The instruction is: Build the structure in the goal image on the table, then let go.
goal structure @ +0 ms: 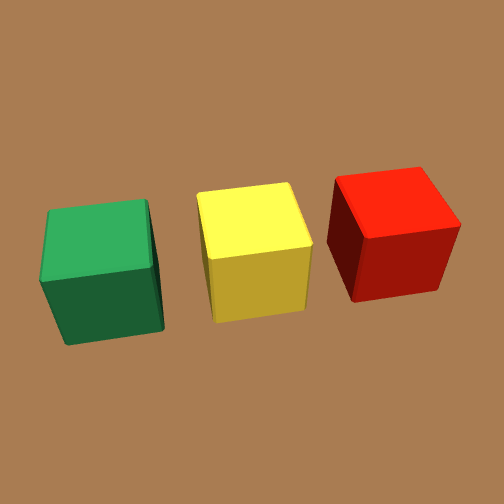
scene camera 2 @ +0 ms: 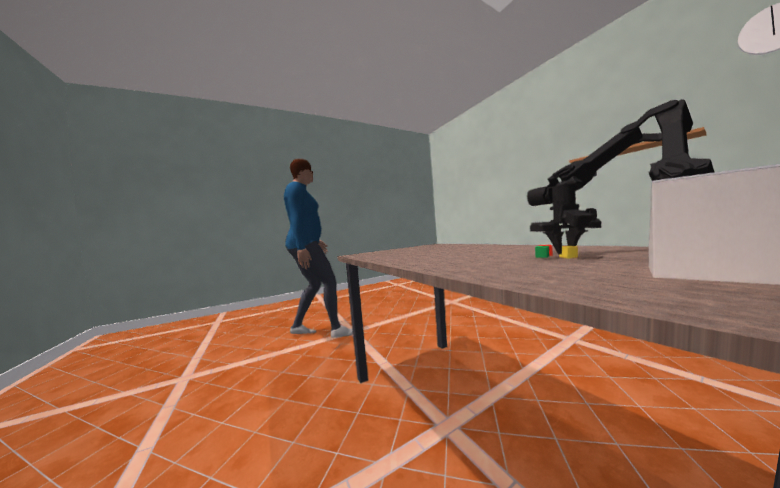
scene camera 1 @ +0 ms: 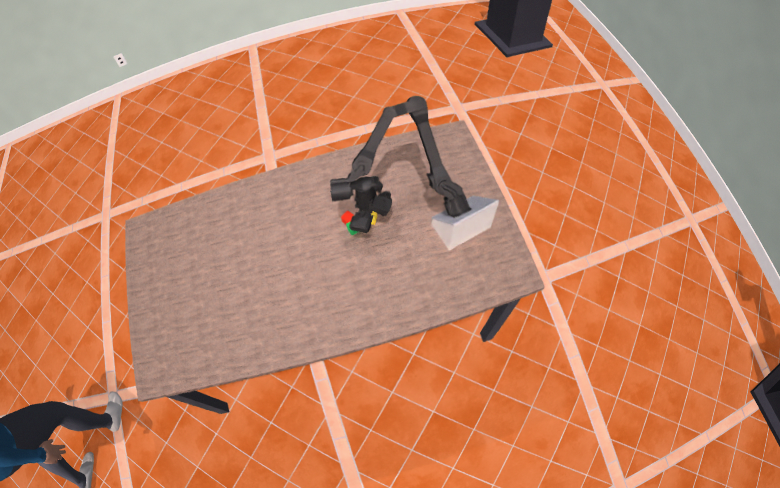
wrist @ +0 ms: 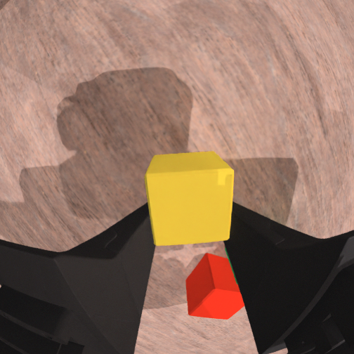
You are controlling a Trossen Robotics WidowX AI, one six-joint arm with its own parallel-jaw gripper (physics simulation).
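Pixels of known places: gripper, fingertip midpoint: (scene camera 2: 565, 253) (scene camera 1: 368, 218); arm's base at its link origin: (scene camera 2: 700, 208) (scene camera 1: 460, 212).
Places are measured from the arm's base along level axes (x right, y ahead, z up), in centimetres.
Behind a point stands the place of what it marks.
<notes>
A yellow cube (scene camera 1: 373, 218) @[x 13.8, y 24.1, z -8.4 cm] (scene camera 2: 569, 251) @[x 13.5, y 23.6, z -9.6 cm] (wrist: 190, 207) is between the fingertips of my gripper (scene camera 1: 369, 215) @[x 16.0, y 25.3, z -10.7 cm] (scene camera 2: 566, 248) @[x 16.0, y 25.3, z -10.7 cm] (wrist: 187, 207), at table level. The gripper points down and is shut on the yellow cube, with a finger on each side. A red cube (scene camera 1: 347, 217) @[x 17.8, y 31.8, z -8.4 cm] (scene camera 2: 550, 250) @[x 17.2, y 29.7, z -9.9 cm] (wrist: 215, 290) lies apart from it, below it in the wrist view. A green cube (scene camera 1: 352, 229) (scene camera 2: 541, 251) @[x 12.8, y 30.9, z -9.7 cm] (wrist: 230, 260) is beside the red one. The right finger hides most of the green cube in the wrist view.
The brown table (scene camera 1: 247, 276) @[x 13.6, y 71.0, z -11.6 cm] (scene camera 2: 460, 261) @[x -3.0, y 49.9, z -11.6 cm] bears the cubes and the white arm base block (scene camera 1: 471, 224) @[x -5.2, y -1.3, z -0.5 cm] (scene camera 2: 713, 224) @[x -5.2, y -1.0, z -2.6 cm]. A person (scene camera 1: 34, 431) (scene camera 2: 301, 218) stands on the floor beyond one end of the table.
</notes>
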